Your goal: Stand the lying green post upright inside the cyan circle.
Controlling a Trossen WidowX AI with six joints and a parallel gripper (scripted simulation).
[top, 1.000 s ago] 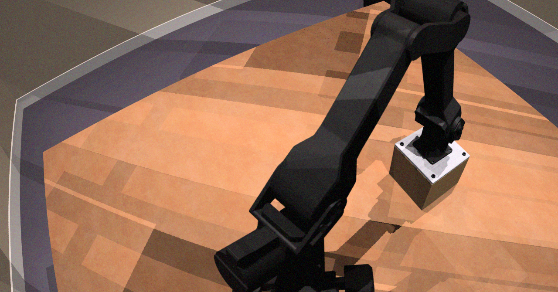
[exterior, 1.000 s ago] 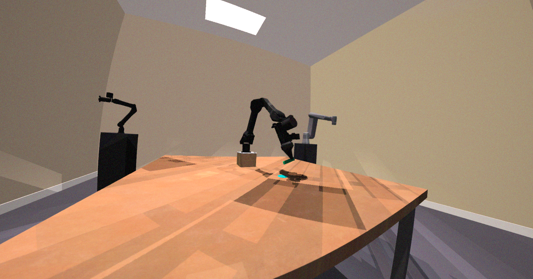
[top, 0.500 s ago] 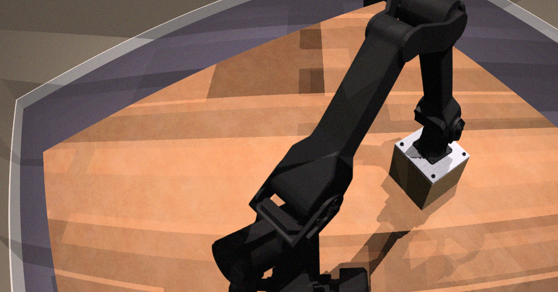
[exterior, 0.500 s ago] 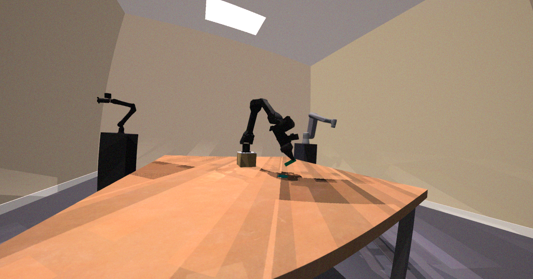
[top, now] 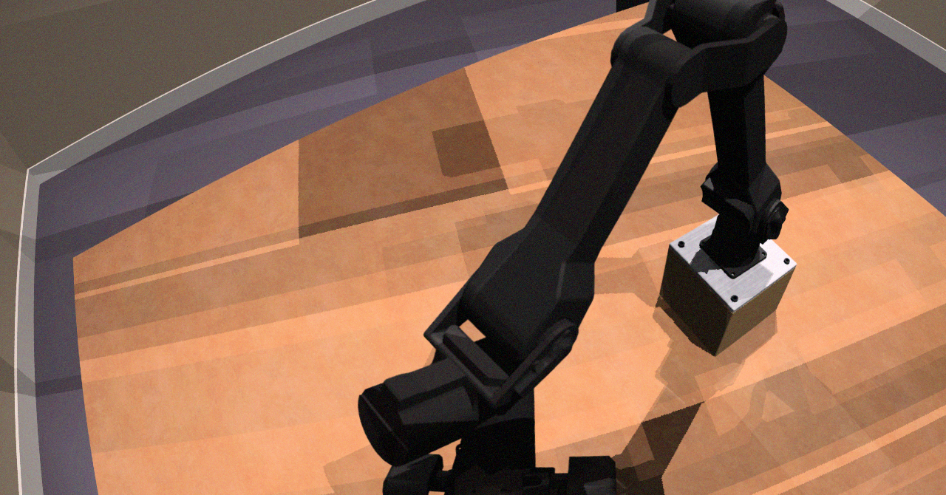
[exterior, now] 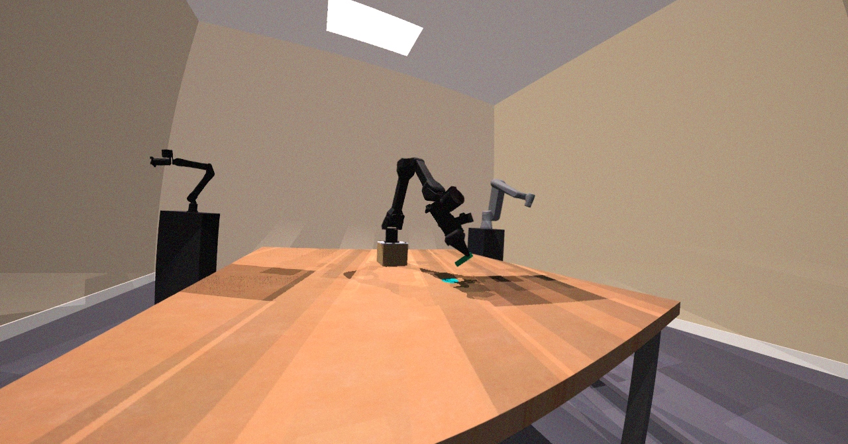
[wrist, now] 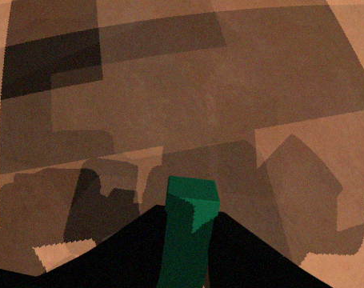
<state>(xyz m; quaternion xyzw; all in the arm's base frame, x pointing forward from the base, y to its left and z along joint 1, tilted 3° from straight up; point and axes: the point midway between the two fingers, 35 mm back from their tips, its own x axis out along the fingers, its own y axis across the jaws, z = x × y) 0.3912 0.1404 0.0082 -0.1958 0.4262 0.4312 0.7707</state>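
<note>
My gripper tip is now 100 mm above the cyan circle, 70 mm past it and 30 mm to the left of it. From my gripper tip the other things lie so: green post: 10 mm to the right, 10 mm below, 10 mm behind.
</note>
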